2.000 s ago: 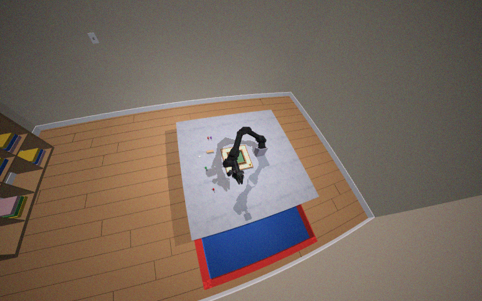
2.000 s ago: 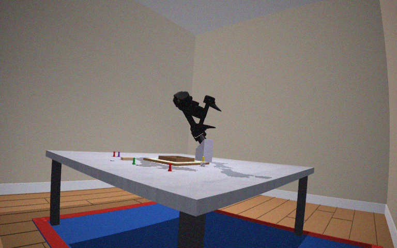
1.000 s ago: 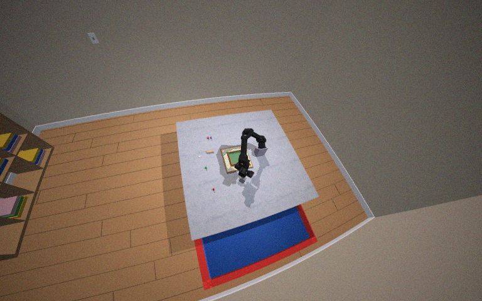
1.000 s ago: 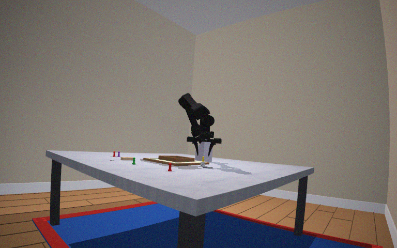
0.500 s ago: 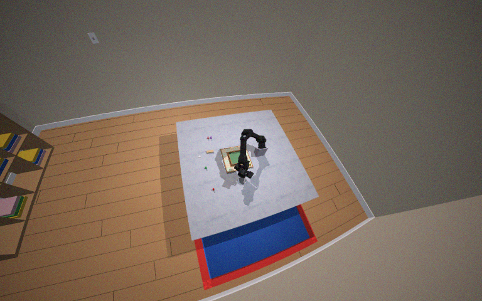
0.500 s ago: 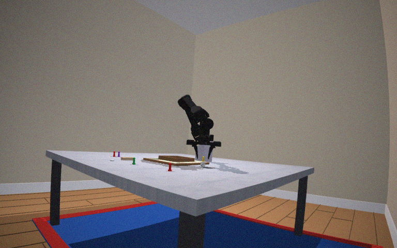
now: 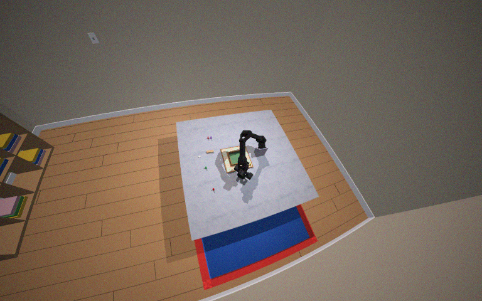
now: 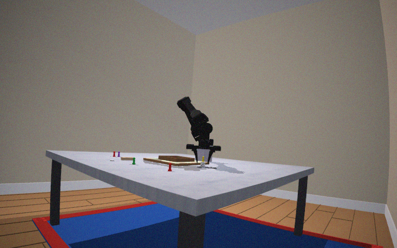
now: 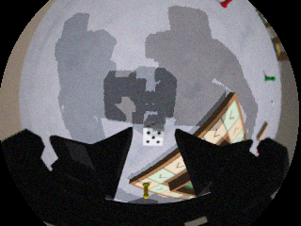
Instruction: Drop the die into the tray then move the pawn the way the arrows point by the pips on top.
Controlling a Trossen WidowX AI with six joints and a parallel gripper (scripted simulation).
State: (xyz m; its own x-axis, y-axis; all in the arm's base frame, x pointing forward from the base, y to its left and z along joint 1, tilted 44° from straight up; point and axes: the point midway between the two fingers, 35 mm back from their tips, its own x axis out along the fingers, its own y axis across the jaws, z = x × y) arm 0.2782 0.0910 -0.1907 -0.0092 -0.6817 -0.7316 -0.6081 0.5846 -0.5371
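My gripper tip is 12 cm past the yellow pawn, 9 cm to the left of it and 1 cm below it. The rest, counted from my gripper tip: green pawn: 32 cm ahead, 18 cm to the right; green dice tray: 21 cm to the right, 1 cm below, 1 cm behind; white die: 1 cm below.
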